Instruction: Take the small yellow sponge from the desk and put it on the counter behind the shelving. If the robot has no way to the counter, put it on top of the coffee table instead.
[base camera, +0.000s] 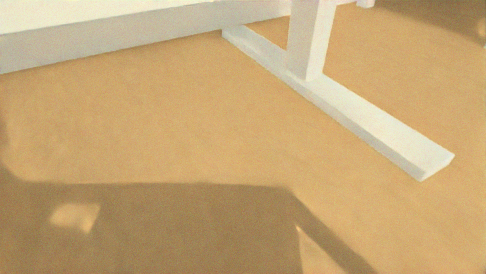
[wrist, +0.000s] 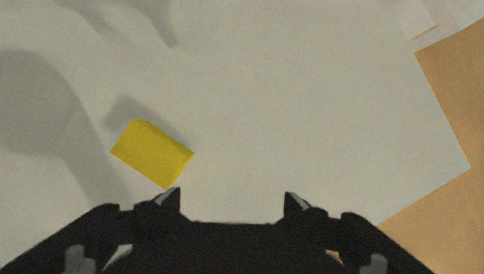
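The small yellow sponge lies on the pale desk top, left of centre in the wrist view, with its shadow beside it. My gripper is open and empty, above the desk. The sponge shows just ahead of the left fingertip, outside the gap between the fingers. In the base camera view a white desk leg stands on a long white foot. The counter, the shelving and the coffee table cannot be made out in these views.
The desk's corner is at the right in the wrist view, with tan floor beyond it. A pale piece of furniture shows at the top right. In the base camera view a white wall base runs behind the foot. Shadows fall across the floor.
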